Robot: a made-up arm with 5 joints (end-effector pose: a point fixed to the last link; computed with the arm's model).
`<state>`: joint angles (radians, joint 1 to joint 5).
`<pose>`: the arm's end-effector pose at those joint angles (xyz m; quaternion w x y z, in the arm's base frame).
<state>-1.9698 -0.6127 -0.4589 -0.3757 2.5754</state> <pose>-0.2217 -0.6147 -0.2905 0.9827 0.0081 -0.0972 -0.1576</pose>
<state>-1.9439 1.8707 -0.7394 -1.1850 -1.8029</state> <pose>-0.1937 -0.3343 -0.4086 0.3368 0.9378 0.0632 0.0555</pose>
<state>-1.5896 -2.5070 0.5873 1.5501 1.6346</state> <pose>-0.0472 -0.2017 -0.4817 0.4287 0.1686 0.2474 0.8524</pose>
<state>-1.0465 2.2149 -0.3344 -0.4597 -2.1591</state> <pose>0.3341 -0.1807 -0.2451 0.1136 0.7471 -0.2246 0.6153</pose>
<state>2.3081 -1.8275 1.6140 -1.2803 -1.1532</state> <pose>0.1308 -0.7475 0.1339 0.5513 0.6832 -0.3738 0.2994</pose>
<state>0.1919 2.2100 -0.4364 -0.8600 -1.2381</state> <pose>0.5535 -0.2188 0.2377 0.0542 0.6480 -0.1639 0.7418</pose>
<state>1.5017 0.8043 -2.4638 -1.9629 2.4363</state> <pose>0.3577 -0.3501 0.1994 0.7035 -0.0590 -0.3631 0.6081</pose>
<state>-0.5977 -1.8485 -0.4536 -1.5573 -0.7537</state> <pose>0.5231 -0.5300 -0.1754 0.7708 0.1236 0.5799 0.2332</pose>
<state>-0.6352 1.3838 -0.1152 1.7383 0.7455</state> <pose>0.3704 -0.7493 -0.1437 0.9812 0.0991 -0.0536 -0.1565</pose>
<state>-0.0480 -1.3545 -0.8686 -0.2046 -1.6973</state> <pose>0.4033 -0.3054 -0.2022 0.2601 0.1177 0.7756 0.5630</pose>
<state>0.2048 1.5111 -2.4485 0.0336 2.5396</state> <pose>-0.0050 -0.5278 0.3754 0.7100 -0.6934 -0.1133 -0.0473</pose>
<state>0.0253 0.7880 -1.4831 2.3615 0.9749</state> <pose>-0.1756 -0.4975 -0.1778 0.4557 0.1556 -0.2520 -0.8394</pose>
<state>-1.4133 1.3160 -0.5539 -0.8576 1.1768</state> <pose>0.1477 -0.2495 -0.4447 0.4130 -0.2916 0.3172 0.8023</pose>
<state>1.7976 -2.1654 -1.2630 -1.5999 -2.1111</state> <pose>-0.2336 -0.3210 0.5663 0.7939 -0.6053 -0.0579 -0.0014</pose>
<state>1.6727 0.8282 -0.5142 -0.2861 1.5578</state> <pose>-0.2557 -0.4570 0.6010 0.2083 -0.5066 -0.8309 -0.0973</pose>
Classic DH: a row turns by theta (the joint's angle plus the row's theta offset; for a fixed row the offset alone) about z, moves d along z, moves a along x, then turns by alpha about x. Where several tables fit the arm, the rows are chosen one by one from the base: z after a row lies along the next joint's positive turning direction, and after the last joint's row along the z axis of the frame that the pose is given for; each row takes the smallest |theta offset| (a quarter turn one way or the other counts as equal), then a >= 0, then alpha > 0; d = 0 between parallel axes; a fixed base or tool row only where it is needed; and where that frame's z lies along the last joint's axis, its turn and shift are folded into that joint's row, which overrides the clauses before.
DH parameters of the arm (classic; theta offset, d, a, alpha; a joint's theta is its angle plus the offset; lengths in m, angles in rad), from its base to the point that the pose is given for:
base (fixed): 0 0.116 0 1.5708
joint 1: -1.5708 0.381 0.017 1.5708
joint 2: 0 -0.184 -0.06 -1.5708
joint 3: 0 -0.022 0.061 -1.5708
joint 4: 0 0.286 -0.115 1.5708
joint 5: 1.5708 0.298 0.058 -1.5708
tool (fixed): 0 0.021 0 0

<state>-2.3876 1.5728 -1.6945 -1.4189 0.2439</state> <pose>-0.3856 -0.6875 -0.0527 0.6324 0.2223 -0.4011 -0.6243</pose>
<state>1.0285 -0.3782 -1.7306 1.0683 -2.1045</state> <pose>0.1202 -0.4777 -0.1338 0.0503 0.2593 0.8643 0.4280</pose>
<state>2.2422 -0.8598 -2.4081 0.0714 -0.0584</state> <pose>0.3128 -0.4091 0.3148 0.9126 -0.2616 0.1128 0.2933</pose>
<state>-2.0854 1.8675 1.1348 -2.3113 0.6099</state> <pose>-0.5329 -0.1267 0.0993 0.0433 -0.2774 -0.6691 0.6881</pose>
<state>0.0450 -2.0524 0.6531 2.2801 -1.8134</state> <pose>0.6047 -0.4462 0.2902 0.0903 -0.4401 0.6129 -0.6500</pose>
